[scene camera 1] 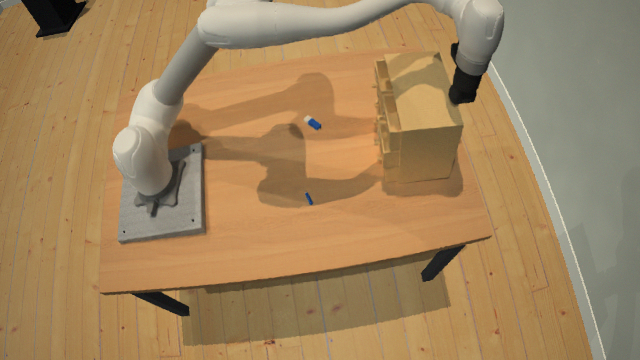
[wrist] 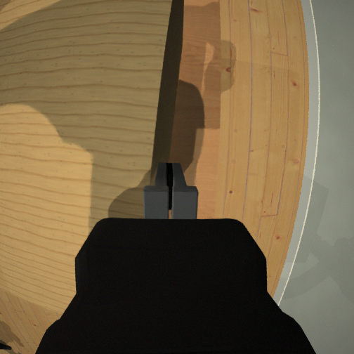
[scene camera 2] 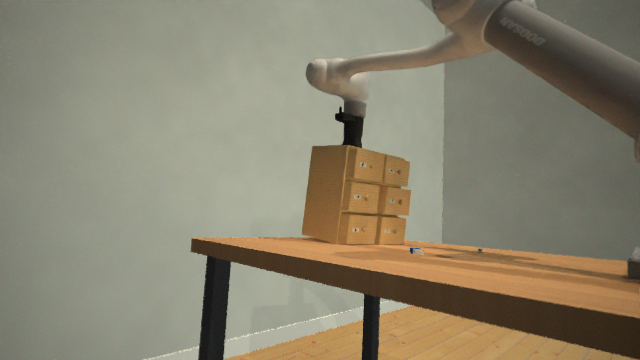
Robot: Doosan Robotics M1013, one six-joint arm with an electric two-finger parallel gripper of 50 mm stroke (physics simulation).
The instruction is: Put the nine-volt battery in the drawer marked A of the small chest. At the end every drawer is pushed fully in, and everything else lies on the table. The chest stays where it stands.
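Seen in the pictures: arm's base at its link origin: [scene camera 1: 160, 183].
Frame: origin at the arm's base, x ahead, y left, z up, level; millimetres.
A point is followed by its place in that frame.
Note:
The small chest [scene camera 1: 427, 152] @[y 32, x 890, z 163 mm] [scene camera 2: 325, 195] @[y 326, x 860, z 124 mm] [wrist: 120, 75] stands at the table's far end and looks tipped slightly toward its drawer side. Its six drawers are in two columns; the right column's drawers in scene camera 2 stick out, and the top-left drawer [scene camera 2: 369, 165] @[y 243, x 744, z 224 mm] stands out a little. The labels are too small to read. My gripper [scene camera 1: 462, 100] @[y 151, x 975, z 252 mm] [wrist: 168, 177] is shut and empty, pointing down at the chest's rear top edge; contact is unclear. A blue-and-white block [scene camera 1: 313, 123] @[y 257, x 536, z -16 mm] [scene camera 2: 416, 251] @[y 290, x 511, z -20 mm] and a small blue piece [scene camera 1: 309, 198] @[y -35, x 534, z -19 mm] [scene camera 2: 480, 250] @[y -14, x 520, z -23 mm] lie on the table; I cannot tell which is the nine-volt battery.
The table [scene camera 1: 240, 255] @[y -233, x 323, z -30 mm] [scene camera 2: 450, 280] @[y 537, x 247, z -29 mm] carries the arm's grey base plate [scene camera 1: 195, 210] @[y -102, x 164, z 15 mm] at the end opposite the chest. The arm reaches above the table and over the chest to its rear. A wall rises beyond the chest's rear side.

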